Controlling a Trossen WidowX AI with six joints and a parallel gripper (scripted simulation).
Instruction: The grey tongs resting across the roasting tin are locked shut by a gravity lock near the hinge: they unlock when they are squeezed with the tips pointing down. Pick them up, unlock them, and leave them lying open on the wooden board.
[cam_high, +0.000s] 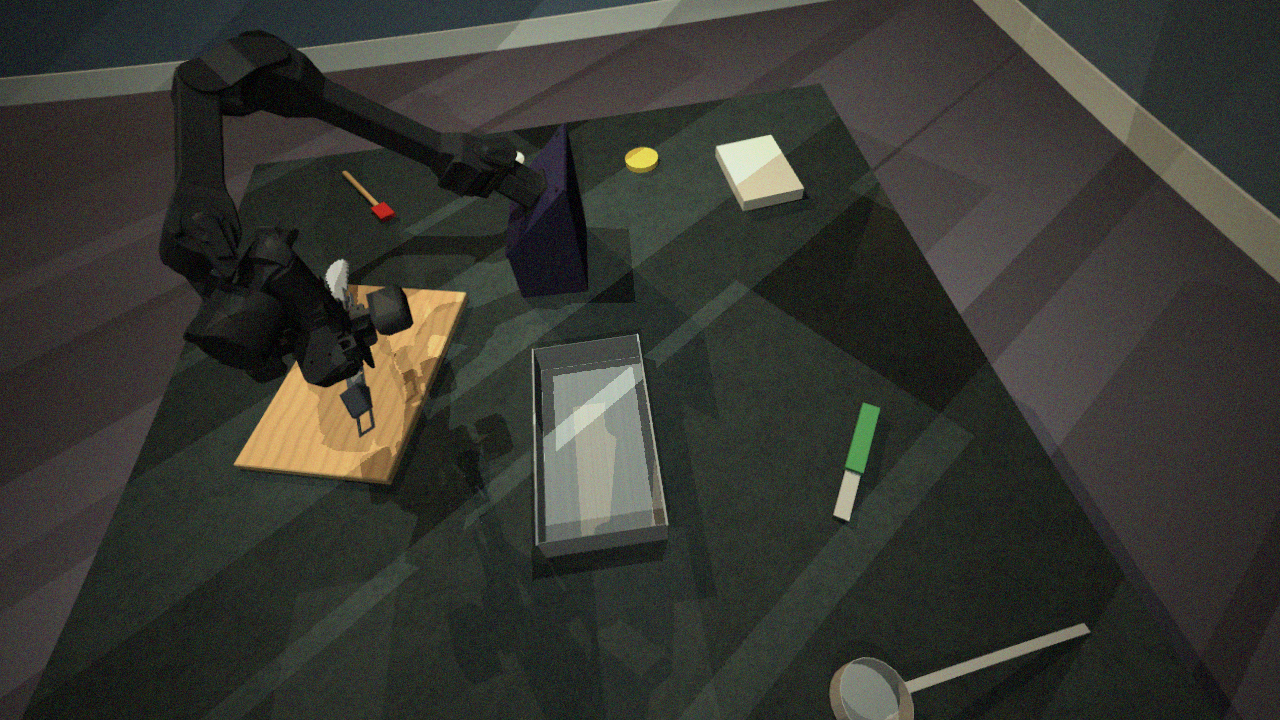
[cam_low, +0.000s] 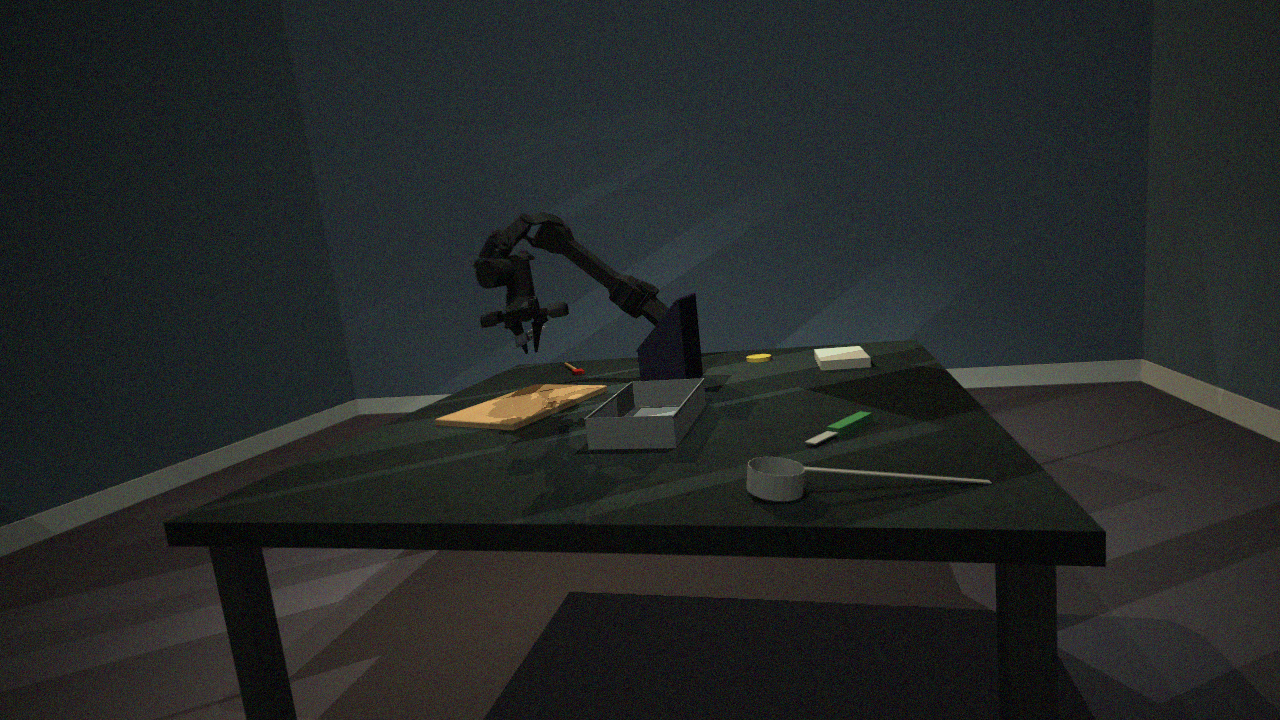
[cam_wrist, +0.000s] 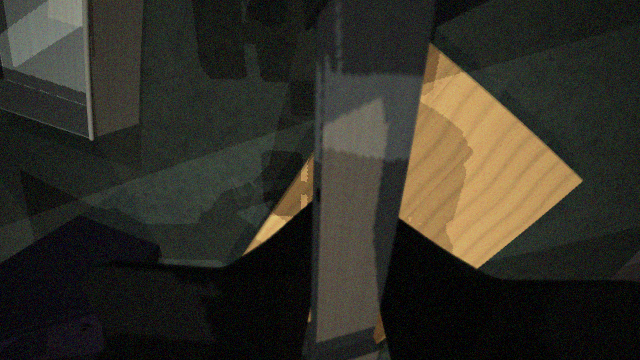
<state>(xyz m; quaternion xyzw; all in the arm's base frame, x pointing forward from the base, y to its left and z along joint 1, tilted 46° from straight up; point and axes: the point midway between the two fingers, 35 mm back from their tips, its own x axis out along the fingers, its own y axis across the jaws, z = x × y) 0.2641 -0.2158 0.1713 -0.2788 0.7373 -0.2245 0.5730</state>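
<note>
Right now the wooden board is 11 cm behind my gripper tip, 7 cm to the right of it and 14 cm below it. The rest, counted from my gripper tip: yellow disc (51 cm behind, 50 cm to the left, 14 cm below); then green-handled tool (26 cm ahead, 61 cm to the left, 14 cm below); then roasting tin (12 cm ahead, 27 cm to the left, 12 cm below).
</note>
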